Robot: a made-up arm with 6 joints.
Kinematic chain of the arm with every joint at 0, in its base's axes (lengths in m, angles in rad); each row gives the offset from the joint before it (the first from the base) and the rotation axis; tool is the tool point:
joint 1: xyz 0 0 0.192 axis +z
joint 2: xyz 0 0 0 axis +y
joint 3: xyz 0 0 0.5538 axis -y
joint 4: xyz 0 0 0 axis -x
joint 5: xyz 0.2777 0 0 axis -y
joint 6: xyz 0 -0.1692 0 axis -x
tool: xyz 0 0 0
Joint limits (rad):
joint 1: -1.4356..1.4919
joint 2: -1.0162..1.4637
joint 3: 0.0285..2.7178
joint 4: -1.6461..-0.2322
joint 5: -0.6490..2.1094
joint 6: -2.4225..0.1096
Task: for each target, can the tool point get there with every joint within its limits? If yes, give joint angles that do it. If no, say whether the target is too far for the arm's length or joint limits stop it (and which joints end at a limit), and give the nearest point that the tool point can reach.
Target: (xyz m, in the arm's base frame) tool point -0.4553 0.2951 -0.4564
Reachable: no: joint limits stop it (at a limit: joint 1, joint 2, joint 4) | nearest point 0.0209 0.4262 -0.0491 | short by 0.640 m
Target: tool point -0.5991 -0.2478 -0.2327
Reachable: no: joint limits stop it (at a limit: joint 2, joint 3, joint 4) | nearest point -0.6851 -0.2834 0.3609 | short by 0.601 m
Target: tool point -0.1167 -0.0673 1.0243
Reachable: yes | joints -0.9218 -0.1695 1.4979 -0.6602 0.7988 -2.1743
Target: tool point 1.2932 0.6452 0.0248
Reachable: no: too far | nearest point 0.7748 0.3866 0.1714 | short by 0.598 m
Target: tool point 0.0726 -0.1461 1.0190
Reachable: yes | joints 0.1170 0.1855 2.1717 -0.4331 0.3810 -1.5001
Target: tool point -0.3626 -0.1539 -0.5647
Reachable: no: joint limits stop it (at a limit: joint 1, joint 2, joint 3) | nearest point -0.0343 -0.4588 -0.0428 | short by 0.688 m
